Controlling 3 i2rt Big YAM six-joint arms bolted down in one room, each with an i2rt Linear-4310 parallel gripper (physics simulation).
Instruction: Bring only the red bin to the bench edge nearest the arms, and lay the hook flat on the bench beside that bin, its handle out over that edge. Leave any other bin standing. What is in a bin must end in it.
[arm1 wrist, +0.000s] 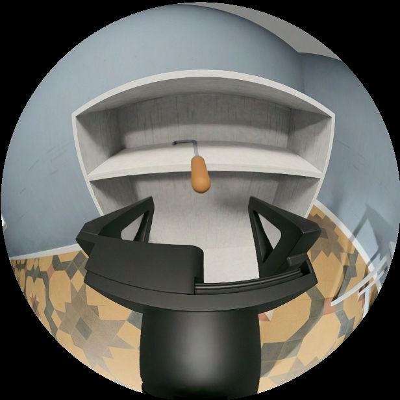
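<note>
The hook, with an orange handle (200, 175) and a thin grey bent rod, lies on the middle shelf board of a pale shelf unit. Its handle sticks out over the board's front edge, and its rod reaches back and bends to the left. My arm1 gripper (201, 200) is open, its two black fingers wide apart. It is in front of the shelf unit, and the handle shows between and beyond the fingertips. The red bin and the bench do not show in this view. The arm2 and arm3 grippers do not show.
The pale shelf unit (205, 74) stands against a blue-grey wall, with side panels left and right, a top board and a lower compartment under the hook's board. The floor has patterned yellow and brown tiles. White thin bars show at the far right edge.
</note>
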